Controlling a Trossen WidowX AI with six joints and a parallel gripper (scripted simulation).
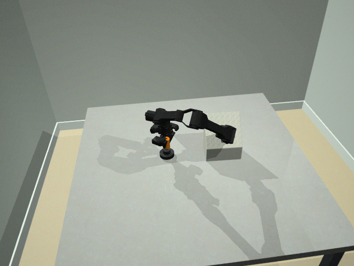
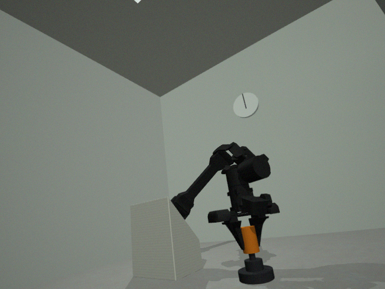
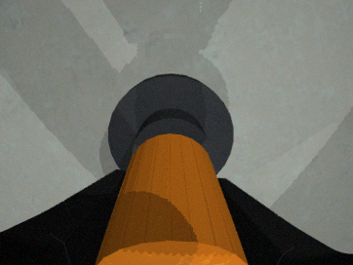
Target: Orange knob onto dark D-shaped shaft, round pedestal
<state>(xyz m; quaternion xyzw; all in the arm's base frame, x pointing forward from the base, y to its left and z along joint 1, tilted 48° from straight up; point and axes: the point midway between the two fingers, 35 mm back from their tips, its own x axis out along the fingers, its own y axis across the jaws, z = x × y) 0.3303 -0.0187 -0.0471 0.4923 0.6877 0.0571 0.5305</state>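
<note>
Right now my gripper tip is 2 cm below the orange knob. The rest, counted from my gripper tip: dark pedestal (4 cm below).
</note>
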